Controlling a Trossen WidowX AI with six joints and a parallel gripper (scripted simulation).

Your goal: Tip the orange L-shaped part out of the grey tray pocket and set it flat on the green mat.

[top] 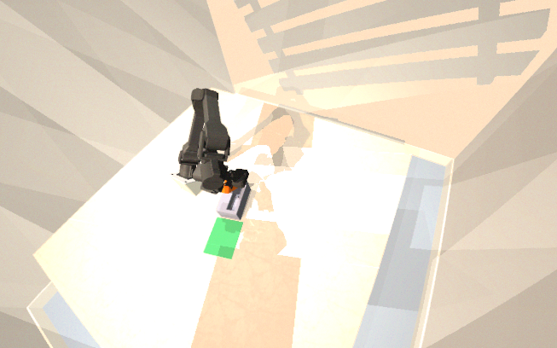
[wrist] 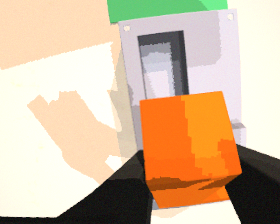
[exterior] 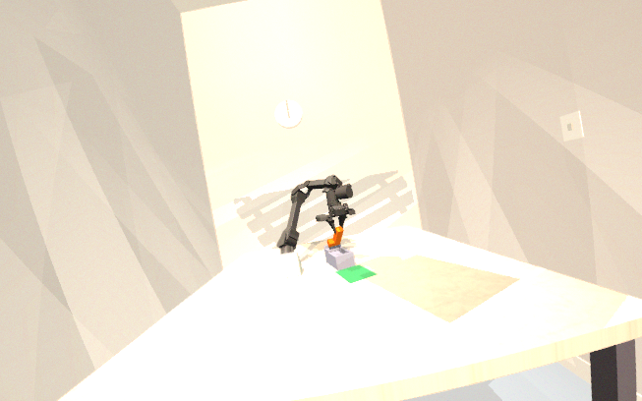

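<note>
The green mat is 17 cm below my gripper tip, 15 cm to the right of it and 1 cm ahead of it. Round my gripper tip: orange L-shaped part (3 cm to the left, 3 cm below, 2 cm behind).
</note>
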